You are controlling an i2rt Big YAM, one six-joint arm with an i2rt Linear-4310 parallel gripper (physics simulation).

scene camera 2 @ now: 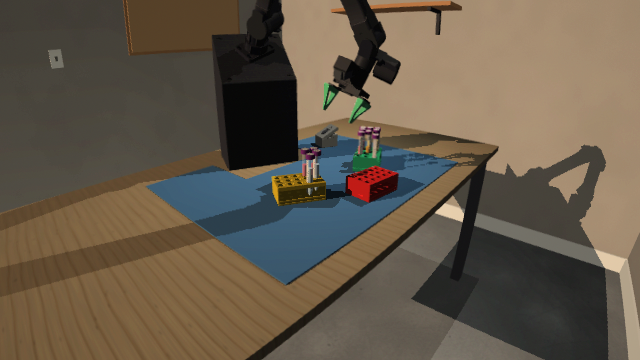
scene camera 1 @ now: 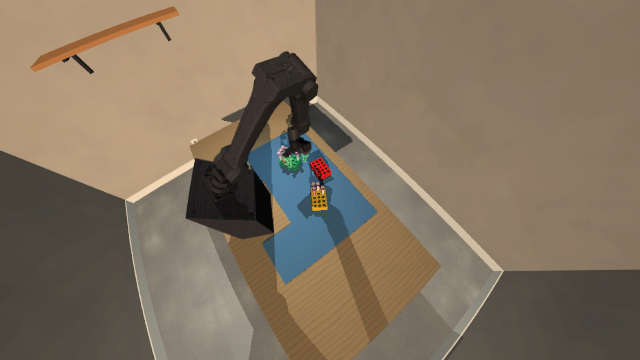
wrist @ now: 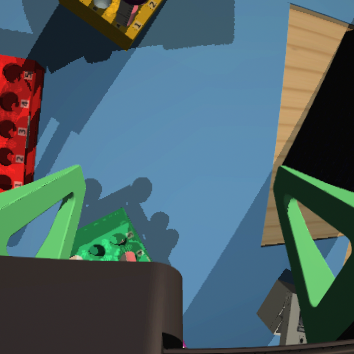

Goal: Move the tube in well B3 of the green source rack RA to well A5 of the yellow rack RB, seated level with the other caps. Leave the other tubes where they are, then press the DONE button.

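Pixels of known places: gripper, fingertip midpoint: (scene camera 2: pixel 336 116) (scene camera 1: pixel 297 164) (wrist: pixel 178 175); arm's base, origin of the base link: (scene camera 2: pixel 255 50) (scene camera 1: pixel 218 185).
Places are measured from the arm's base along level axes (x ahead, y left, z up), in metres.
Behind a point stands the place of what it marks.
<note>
My gripper (scene camera 2: pixel 338 115) @(x 0.354, y -0.068, z -0.195 m) (wrist: pixel 178 175) @(x 0.354, y -0.068, z -0.195 m) is open and empty, tilted, above the green rack. The green rack RA (scene camera 2: pixel 367 162) @(x 0.424, y 0.021, z -0.353 m) (wrist: pixel 110 227) @(x 0.396, y 0.014, z -0.344 m) stands on the mat with several purple-capped tubes (scene camera 2: pixel 369 135) @(x 0.407, y 0.075, z -0.277 m) upright in it. In the wrist view the gripper body hides most of that rack and its caps, so the tube in B3 cannot be picked out. The yellow rack RB (scene camera 1: pixel 319 203) @(x 0.303, y -0.269, z -0.341 m) (scene camera 2: pixel 300 194) @(x 0.342, y -0.253, z -0.375 m) (wrist: pixel 120 37) @(x 0.349, y -0.174, z -0.357 m) holds a few purple-capped tubes (scene camera 1: pixel 318 187) (scene camera 2: pixel 310 159) at one end; wells at its other end look empty. A grey box with a sloped top (scene camera 2: pixel 326 137) @(x 0.174, y 0.211, z -0.345 m) stands behind; its lettering is unreadable.
A red rack (scene camera 1: pixel 320 168) @(x 0.483, y -0.120, z -0.337 m) (scene camera 2: pixel 382 186) @(x 0.516, y -0.093, z -0.375 m) without visible tubes stands between the green and yellow racks, off to one side. The blue mat (scene camera 1: pixel 300 250) @(x 0.044, y -0.359, z -0.388 m) (scene camera 2: pixel 280 250) @(x 0.435, y -0.478, z -0.388 m) lies under the racks. The black arm base (scene camera 1: pixel 225 220) @(x -0.067, y -0.123, z -0.031 m) (scene camera 2: pixel 260 120) @(x 0.081, y -0.086, z -0.230 m) stands beside the mat.
</note>
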